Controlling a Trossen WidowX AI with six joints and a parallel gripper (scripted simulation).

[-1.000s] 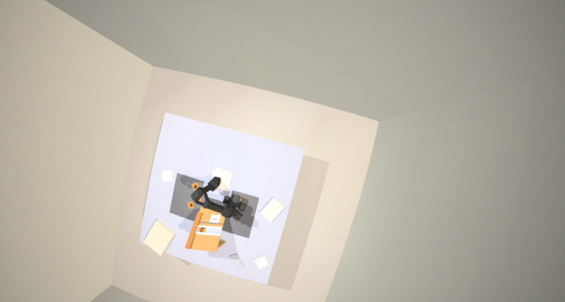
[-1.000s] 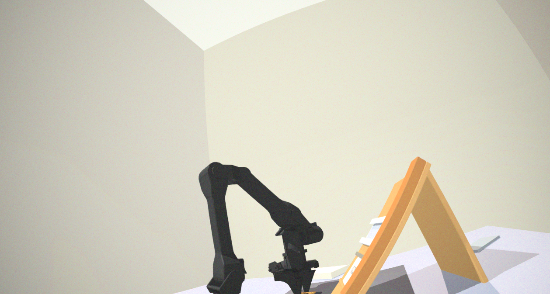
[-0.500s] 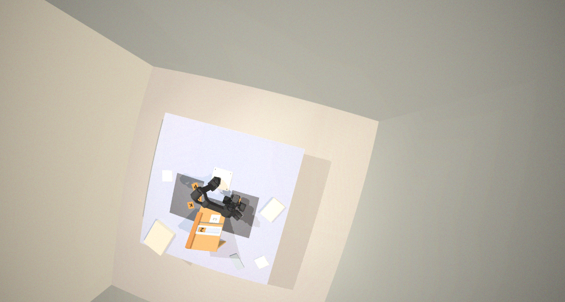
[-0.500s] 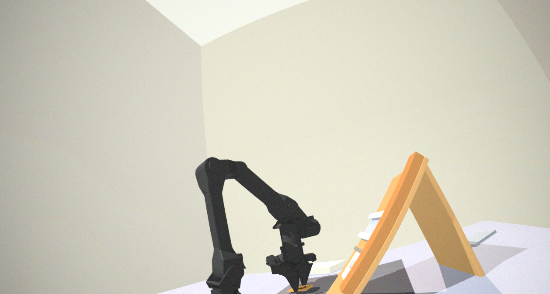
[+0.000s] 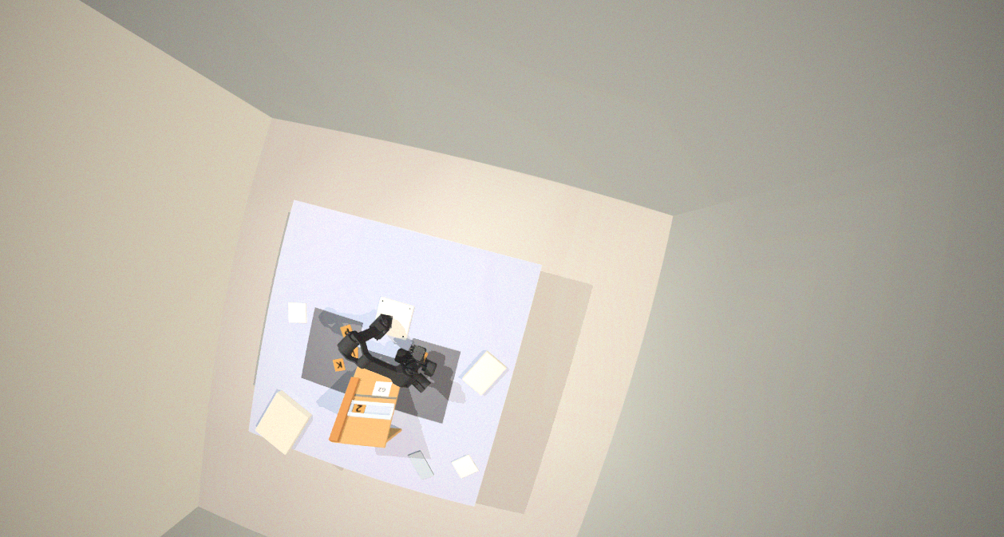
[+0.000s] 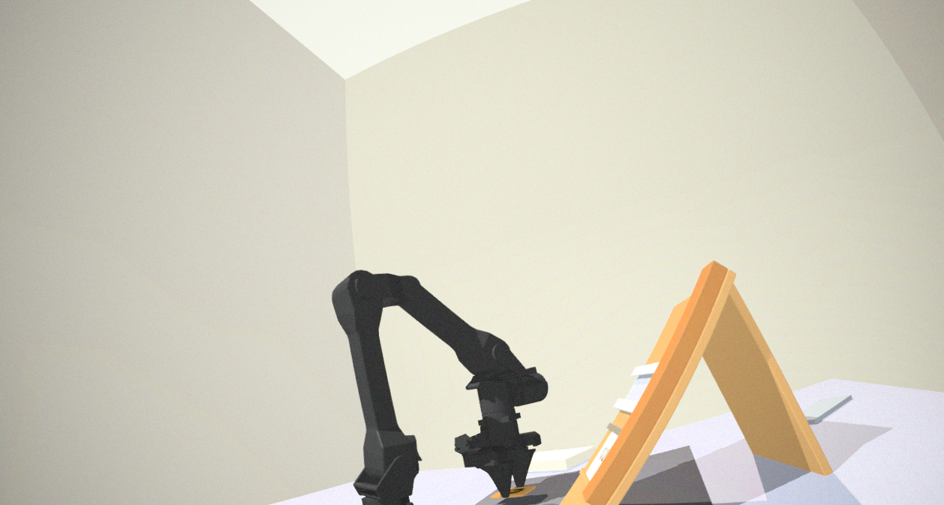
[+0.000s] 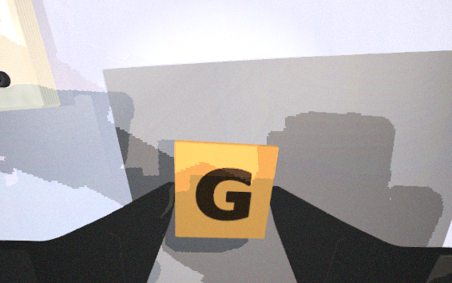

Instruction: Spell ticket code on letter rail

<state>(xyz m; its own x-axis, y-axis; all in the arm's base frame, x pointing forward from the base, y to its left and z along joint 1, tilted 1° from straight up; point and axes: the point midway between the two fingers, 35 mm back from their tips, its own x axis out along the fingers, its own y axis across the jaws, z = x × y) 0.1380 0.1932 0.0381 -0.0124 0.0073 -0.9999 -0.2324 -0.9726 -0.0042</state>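
The white ticket lies 170 mm ahead of my gripper tip, 150 mm to the right of it and 70 mm above it. The rest, counted from my gripper tip: grey slab (580 mm ahead, 70 mm to the left, 10 mm below); grey mat (210 mm to the right, 70 mm ahead, 10 mm below).
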